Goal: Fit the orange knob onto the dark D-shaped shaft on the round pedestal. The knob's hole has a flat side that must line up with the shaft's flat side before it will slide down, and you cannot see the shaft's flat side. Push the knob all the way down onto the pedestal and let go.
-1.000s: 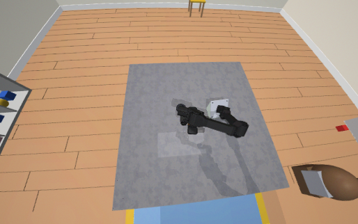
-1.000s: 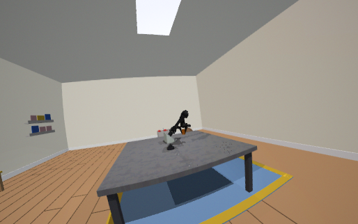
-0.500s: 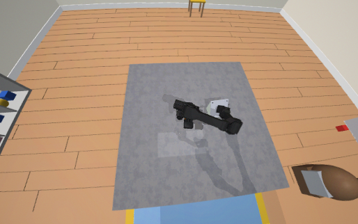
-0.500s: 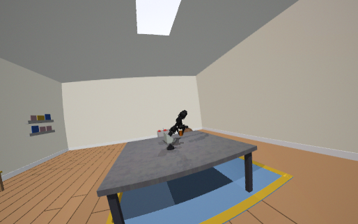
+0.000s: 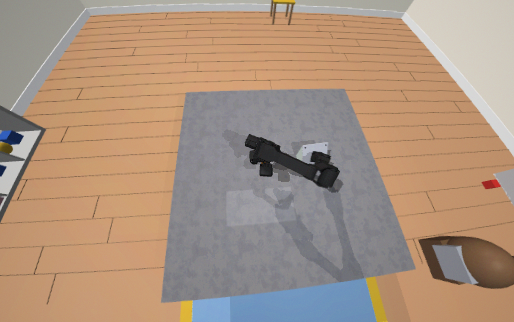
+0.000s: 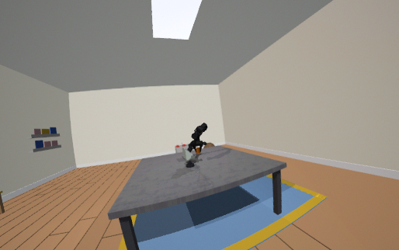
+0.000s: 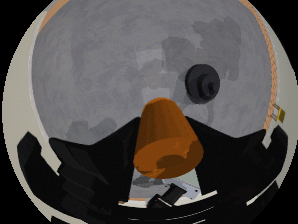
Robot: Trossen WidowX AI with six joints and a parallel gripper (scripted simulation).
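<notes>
Now: gripper tip 100 mm to the left of the dark round pedestal, 90 mm above it and 20 mm short of it. The rest, counted from my gripper tip: orange knob (20 mm above).
</notes>
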